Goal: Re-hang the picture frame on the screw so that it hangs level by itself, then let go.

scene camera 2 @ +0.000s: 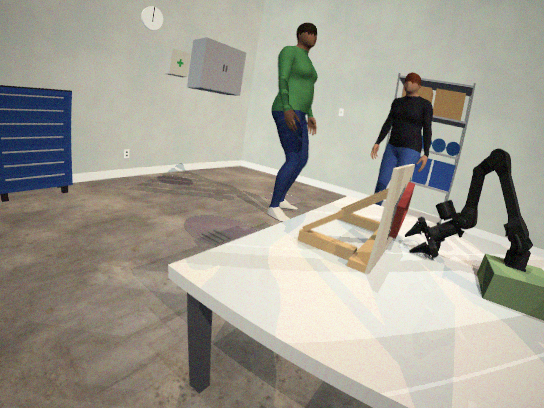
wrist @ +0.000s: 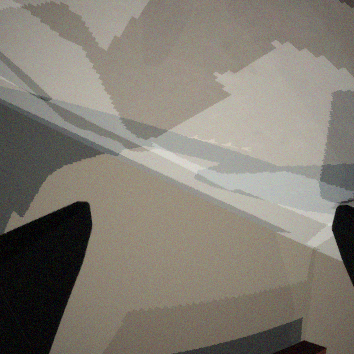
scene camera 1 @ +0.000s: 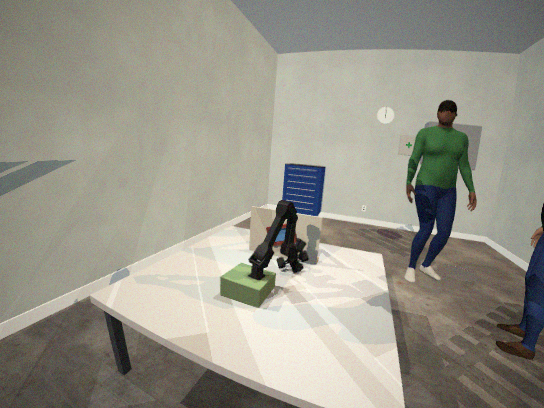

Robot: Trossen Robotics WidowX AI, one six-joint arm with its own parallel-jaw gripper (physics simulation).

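Places are measured from the arm's base along level axes (x ahead, y left, z up), in millimetres.
Pixels of known places: gripper, fingertip midpoint: (scene camera 2: 407,243) (wrist: 218,217); arm's base, origin of the base link: (scene camera 2: 514,266) (scene camera 1: 256,276).
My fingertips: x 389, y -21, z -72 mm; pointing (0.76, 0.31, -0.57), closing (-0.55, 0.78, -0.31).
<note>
Ahead of a thing's pixels: the offset from my fingertips to its middle. "spot": to the spot under its first point. Level surfaces: height alone.
The picture frame @[dx +35, dy +105, dz +147 mm] (scene camera 1: 281,236) (scene camera 2: 402,211), red with a blue picture, is against the front of the upright beige board (scene camera 1: 257,226) (scene camera 2: 391,220). The arm partly covers it in scene view 1. A dark red corner of the frame (wrist: 303,347) shows at the bottom of the wrist view, and its shadow edge runs at an angle to the board's lower edge. I cannot tell how level it hangs. The screw does not show. My gripper (scene camera 1: 288,266) (scene camera 2: 409,243) (wrist: 218,217) is open and empty, low in front of the board and apart from the frame.
Wooden struts @[spot: dx +190, dy +320, dz +14 mm] (scene camera 2: 327,242) brace the board from behind on the white table @[dz -19 mm] (scene camera 1: 340,320) (scene camera 2: 320,310). The arm stands on a green block (scene camera 1: 242,286) (scene camera 2: 512,292). A person in green (scene camera 1: 442,155) (scene camera 2: 297,80) and another person in black (scene camera 2: 411,120) stand beyond the table.
</note>
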